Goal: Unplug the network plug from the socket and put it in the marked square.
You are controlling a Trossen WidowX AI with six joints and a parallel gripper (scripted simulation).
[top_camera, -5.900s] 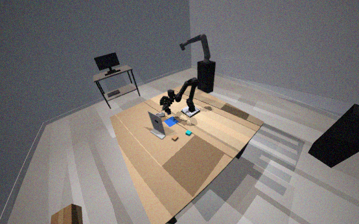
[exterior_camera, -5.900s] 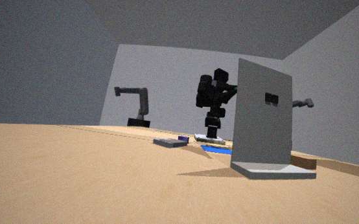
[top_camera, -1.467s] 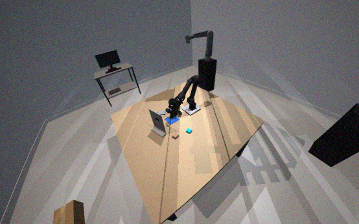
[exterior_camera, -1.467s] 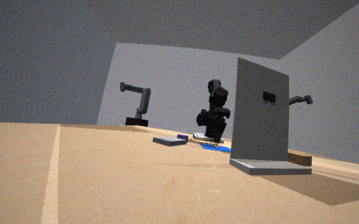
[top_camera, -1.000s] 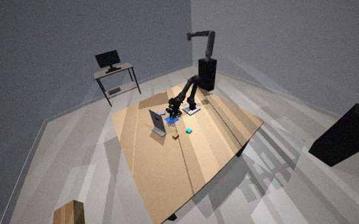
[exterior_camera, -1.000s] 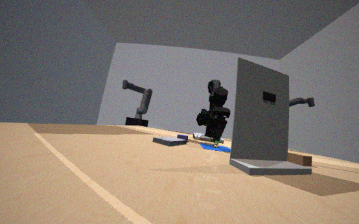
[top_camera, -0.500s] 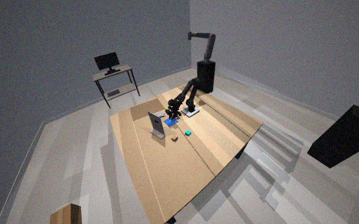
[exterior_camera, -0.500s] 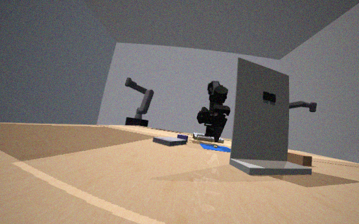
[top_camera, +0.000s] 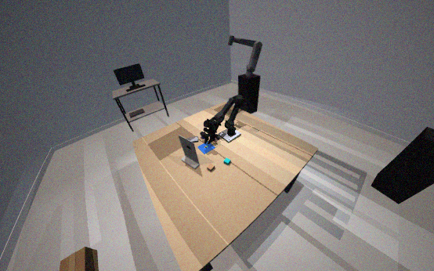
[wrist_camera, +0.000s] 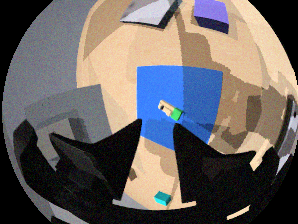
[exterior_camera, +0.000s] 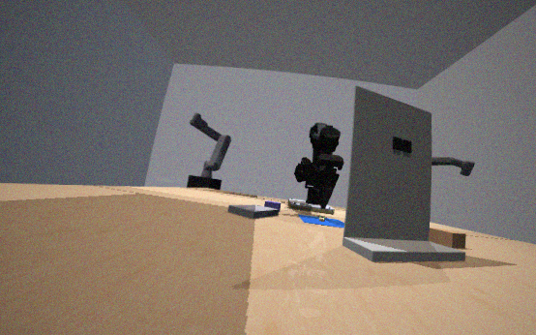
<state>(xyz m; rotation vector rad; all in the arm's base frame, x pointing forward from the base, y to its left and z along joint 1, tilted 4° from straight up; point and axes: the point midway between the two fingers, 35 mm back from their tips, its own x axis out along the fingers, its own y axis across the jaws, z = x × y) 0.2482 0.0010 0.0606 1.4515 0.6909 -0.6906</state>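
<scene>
My gripper tip is 10 mm short of the network plug and 30 mm above it. Also, from my gripper tip: blue marked square (10 mm ahead, 40 mm below); then purple block (30 mm behind, 140 mm to the right, 30 mm below); then flat grey slab (70 mm ahead, 170 mm to the right, 30 mm below).
</scene>
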